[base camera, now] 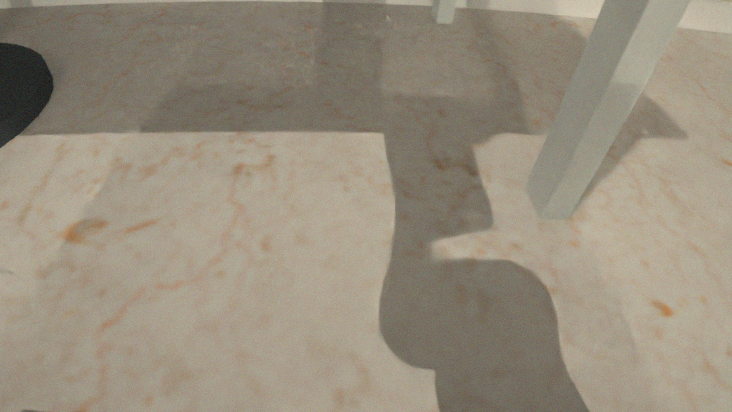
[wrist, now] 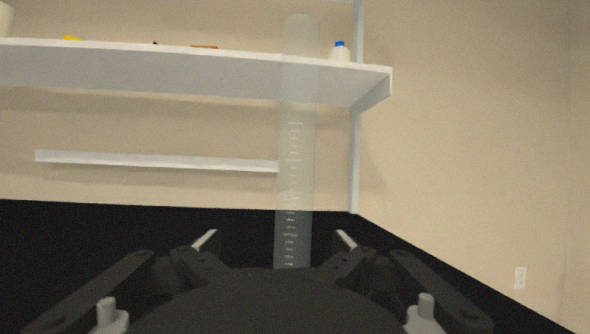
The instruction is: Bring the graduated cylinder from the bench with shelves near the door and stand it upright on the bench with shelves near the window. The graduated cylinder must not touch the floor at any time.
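Frame: origin at the arm's base, x down, y left, z ahead, level; centimetres.
Seen in the pictures: gripper, fingertip midpoint: [wrist: 277, 242].
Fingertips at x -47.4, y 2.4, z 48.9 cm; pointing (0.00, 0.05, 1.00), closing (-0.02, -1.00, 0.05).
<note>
A point is followed by its place in that frame.
The graduated cylinder [wrist: 295, 165] {x -53.4, y 1.2, z 54.6 cm} is a tall, clear tube with white marks. It stands upright over the black bench top [wrist: 125, 230] {x -36.6, y 40.7, z 80.7 cm} in the wrist view, and its foot is hidden behind the gripper's body. My gripper [wrist: 277, 242] {x -47.4, y 2.4, z 48.9 cm} is open, with its fingertips apart on either side of the cylinder's lower part as seen from the wrist, the cylinder a little right of the middle. Whether the cylinder is between the fingers or just beyond them I cannot tell. The cylinder does not show in the base camera view.
A white shelf [wrist: 175, 70] {x -80.4, y 36.9, z 91.1 cm} with a blue-capped bottle [wrist: 339, 53] {x -94.1, y -13.2, z 102.0 cm} hangs above the bench, on an upright post [wrist: 354, 165] {x -55.6, y -22.9, z 112.0 cm}. A white rail [wrist: 155, 161] {x -53.6, y 51.8, z 106.7 cm} is on the wall. In the base camera view, a grey bench leg [base camera: 589, 117] {x 24.8, y -23.8, z 44.2 cm} stands at right and a dark round object [base camera: 20, 87] {x 36.6, y 54.2, z 64.6 cm} at left.
</note>
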